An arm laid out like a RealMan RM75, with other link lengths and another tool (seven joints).
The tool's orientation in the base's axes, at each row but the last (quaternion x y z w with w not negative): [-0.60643 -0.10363 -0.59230 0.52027]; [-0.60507 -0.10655 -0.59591 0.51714]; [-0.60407 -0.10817 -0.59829 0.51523]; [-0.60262 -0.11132 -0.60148 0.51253]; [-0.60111 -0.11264 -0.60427 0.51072]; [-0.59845 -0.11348 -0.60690 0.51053]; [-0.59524 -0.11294 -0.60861 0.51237]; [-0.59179 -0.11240 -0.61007 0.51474]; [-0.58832 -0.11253 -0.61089 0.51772]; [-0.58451 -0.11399 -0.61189 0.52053]
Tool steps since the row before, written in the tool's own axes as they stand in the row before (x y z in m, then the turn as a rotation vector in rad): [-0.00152 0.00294 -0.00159 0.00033 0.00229 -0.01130]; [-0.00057 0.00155 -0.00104 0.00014 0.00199 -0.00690]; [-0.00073 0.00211 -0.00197 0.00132 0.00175 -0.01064]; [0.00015 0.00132 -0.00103 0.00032 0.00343 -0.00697]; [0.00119 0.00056 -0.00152 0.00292 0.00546 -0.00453]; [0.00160 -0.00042 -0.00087 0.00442 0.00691 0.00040]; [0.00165 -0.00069 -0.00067 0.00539 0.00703 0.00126]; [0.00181 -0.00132 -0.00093 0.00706 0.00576 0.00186]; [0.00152 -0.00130 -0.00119 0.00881 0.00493 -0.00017]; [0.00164 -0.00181 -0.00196 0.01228 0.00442 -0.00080]
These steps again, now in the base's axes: [0.00079 -0.00174 -0.00314 -0.00511 -0.00968 -0.00364]; [0.00037 -0.00119 -0.00150 -0.00269 -0.00614 -0.00257]; [0.00018 -0.00207 -0.00214 -0.00485 -0.00942 -0.00239]; [0.00040 -0.00144 -0.00077 -0.00160 -0.00694 -0.00313]; [-0.00022 -0.00197 0.00035 0.00205 -0.00728 -0.00129]; [-0.00047 -0.00124 0.00132 0.00651 -0.00497 0.00056]; [-0.00055 -0.00100 0.00153 0.00736 -0.00485 0.00154]; [-0.00115 -0.00100 0.00188 0.00714 -0.00467 0.00371]; [-0.00136 -0.00108 0.00155 0.00568 -0.00670 0.00499]; [-0.00219 -0.00151 0.00165 0.00569 -0.00869 0.00794]
